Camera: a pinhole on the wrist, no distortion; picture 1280 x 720 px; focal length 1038.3 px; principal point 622.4 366.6 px. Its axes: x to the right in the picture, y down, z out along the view. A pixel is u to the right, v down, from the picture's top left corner.
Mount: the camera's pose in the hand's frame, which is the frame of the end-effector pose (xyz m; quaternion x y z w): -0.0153 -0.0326 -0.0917 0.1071 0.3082 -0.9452 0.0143
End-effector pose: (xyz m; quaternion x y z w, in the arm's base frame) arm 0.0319 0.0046 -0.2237 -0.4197 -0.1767 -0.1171 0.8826
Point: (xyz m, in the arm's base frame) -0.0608 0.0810 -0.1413
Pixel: outside the picture
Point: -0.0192 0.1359 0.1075
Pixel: 112 55
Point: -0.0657 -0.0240 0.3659
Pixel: 115 576
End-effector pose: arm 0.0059 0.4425 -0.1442 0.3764 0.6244 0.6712 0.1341
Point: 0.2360 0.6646 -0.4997
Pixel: 646 290
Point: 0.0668 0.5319 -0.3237
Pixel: 533 303
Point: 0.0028 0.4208 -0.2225
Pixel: 676 167
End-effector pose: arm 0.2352 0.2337 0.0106 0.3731 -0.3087 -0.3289 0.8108
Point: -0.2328 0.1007 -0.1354
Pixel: 803 325
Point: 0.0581 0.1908 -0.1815
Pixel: 903 661
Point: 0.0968 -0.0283 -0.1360
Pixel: 116 671
